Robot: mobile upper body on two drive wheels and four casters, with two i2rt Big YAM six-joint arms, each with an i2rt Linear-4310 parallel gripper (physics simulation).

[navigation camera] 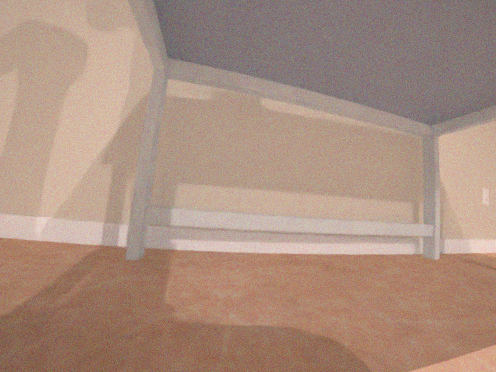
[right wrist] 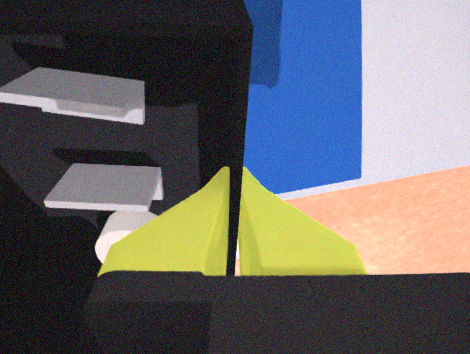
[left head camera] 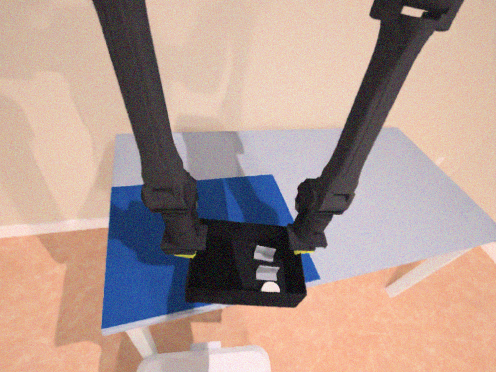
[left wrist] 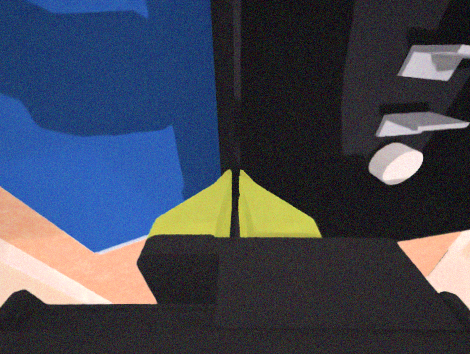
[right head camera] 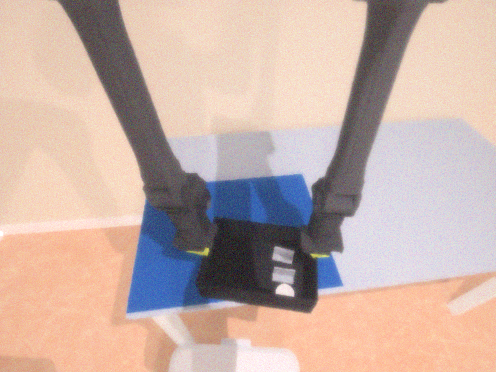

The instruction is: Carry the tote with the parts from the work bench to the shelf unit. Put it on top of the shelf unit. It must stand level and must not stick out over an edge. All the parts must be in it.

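Places are measured from the left arm's base along level axes (x ahead, y left, z up), in metres.
Pixels of known places: left gripper, between the fingertips: [left head camera: 191,256] [left wrist: 235,177] [right head camera: 206,253]; right gripper, between the fingertips: [right wrist: 233,178] [left head camera: 295,252] [right head camera: 314,255].
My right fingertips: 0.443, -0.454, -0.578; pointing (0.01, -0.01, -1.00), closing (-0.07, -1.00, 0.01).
Ahead of a thing's pixels: the offset from my right fingertips to its middle, as dx, dy, dz. "*": to the spot under its first point. Level surfaces: height alone.
The black tote {-0.018, +0.151, -0.017} [left head camera: 246,263] sits on the blue mat [left head camera: 173,243] at the work bench's front edge, its near end reaching over the edge. Inside lie two grey blocks {+0.021, +0.081, -0.044} [left head camera: 265,253] {-0.041, +0.082, -0.044} [left head camera: 266,272] and a white disc {-0.091, +0.082, -0.052} [left head camera: 270,287]. My left gripper [left head camera: 185,255] is shut on the tote's left wall; the left wrist view shows the yellow fingers [left wrist: 234,207] pinching the thin black wall [left wrist: 233,88]. My right gripper [left head camera: 302,252] is shut on the tote's right wall; the right wrist view shows its fingers [right wrist: 233,228] clamped on the wall [right wrist: 237,105]. The tote also shows in the right head view [right head camera: 259,266].
The pale grey work bench {dz -0.070} [left head camera: 357,192] stretches to the right, with white legs [left head camera: 141,341] [left head camera: 409,277]. My white base [left head camera: 209,358] is below the bench edge. The navigation view shows the bench's underside [navigation camera: 302,44], its leg {* +0.510, +0.558, -0.495} [navigation camera: 145,159] and the wall behind.
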